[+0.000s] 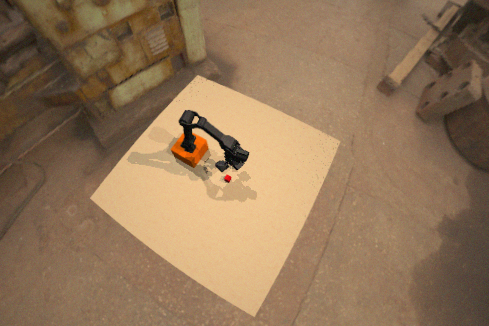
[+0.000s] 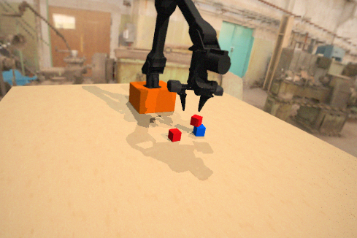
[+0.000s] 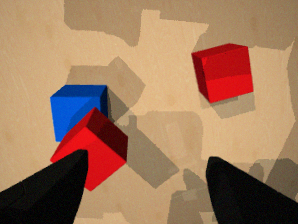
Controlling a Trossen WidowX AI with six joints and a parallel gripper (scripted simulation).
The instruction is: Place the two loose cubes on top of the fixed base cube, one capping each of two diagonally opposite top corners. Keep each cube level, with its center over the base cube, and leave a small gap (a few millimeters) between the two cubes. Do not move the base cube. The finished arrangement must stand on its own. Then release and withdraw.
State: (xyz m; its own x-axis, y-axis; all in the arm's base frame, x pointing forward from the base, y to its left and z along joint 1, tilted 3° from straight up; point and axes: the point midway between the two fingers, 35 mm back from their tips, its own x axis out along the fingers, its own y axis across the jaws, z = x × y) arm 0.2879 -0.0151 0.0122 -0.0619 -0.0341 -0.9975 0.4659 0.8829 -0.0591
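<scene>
Now: gripper tip 50 mm above the red cube and 40 mm to the right of it. Round my gripper tip: blue cube 80 mm below, 50 mm to the left, 10 mm ahead.
</scene>
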